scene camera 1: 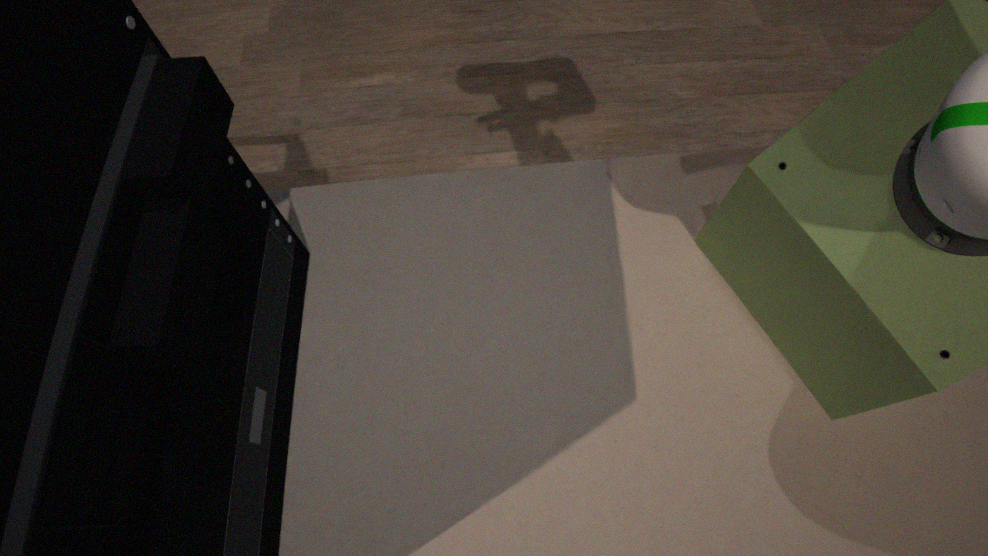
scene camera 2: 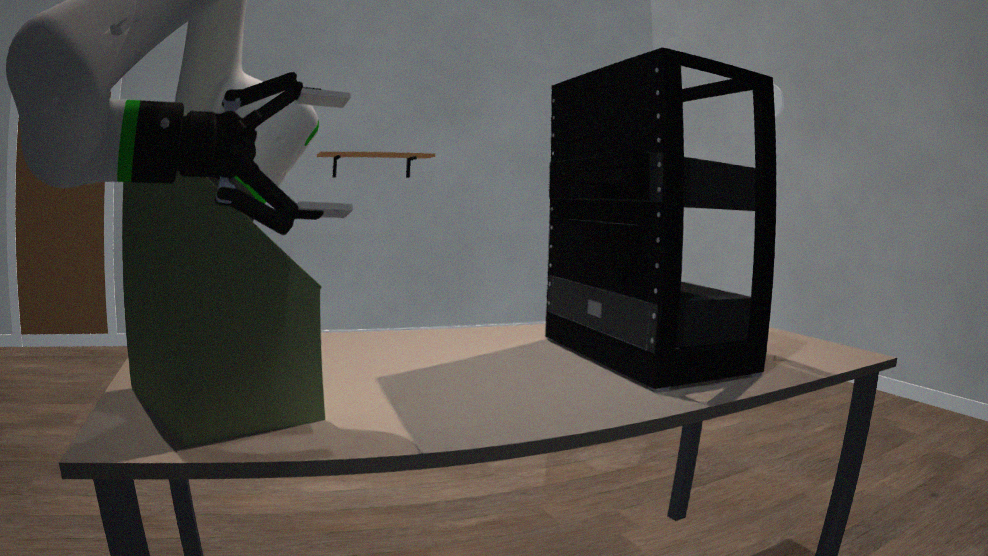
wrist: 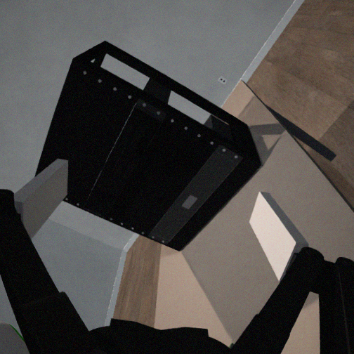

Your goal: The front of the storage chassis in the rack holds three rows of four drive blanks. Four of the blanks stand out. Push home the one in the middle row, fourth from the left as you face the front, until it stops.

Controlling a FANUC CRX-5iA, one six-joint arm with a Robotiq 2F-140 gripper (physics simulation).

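Frame: origin at the arm's base, x ahead, y left, z up, level; millimetres.
Where they show: gripper, fingertip midpoint: (scene camera 2: pixel 346 152); arm's base at its link origin: (scene camera 2: pixel 210 219).
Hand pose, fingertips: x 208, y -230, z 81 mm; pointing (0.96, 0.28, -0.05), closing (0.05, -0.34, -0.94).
Note:
Things, the pixels of their top centre, and the offset from my fingertips. "*": a spot on its surface instead. Level surfaces: height alone.
- storage chassis at a spot on its surface: (scene camera 2: pixel 601 181) * dx +491, dy +322, dz -6 mm
- grey panel with a pale label, surface spot: (scene camera 1: pixel 257 414) (scene camera 2: pixel 594 307) * dx +538, dy +428, dz -260 mm
- same table at its surface level: dz -378 mm
The black rack (scene camera 1: pixel 291 297) (scene camera 2: pixel 670 242) (wrist: pixel 220 200) stands upright on the table, its front turned toward the arm. The storage chassis (scene camera 2: pixel 601 181) (wrist: pixel 125 155) is a very dark block in the rack, above the lower panel. Its drive blanks are too dark to tell apart, so the middle-row fourth blank and how far it stands out cannot be seen. My gripper (scene camera 2: pixel 335 153) (wrist: pixel 163 192) is wide open and empty, well away from the rack front, fingers pointing toward it, one above the other in scene camera 2. It does not show in scene camera 1.
A grey panel with a pale label (scene camera 1: pixel 257 414) (scene camera 2: pixel 594 308) (wrist: pixel 189 202) fills the rack's low part. The green pedestal (scene camera 1: pixel 753 311) (scene camera 2: pixel 228 331) carries the arm on the same table (scene camera 1: pixel 690 345) (scene camera 2: pixel 359 352). A wooden wall shelf (scene camera 2: pixel 376 154) hangs behind.

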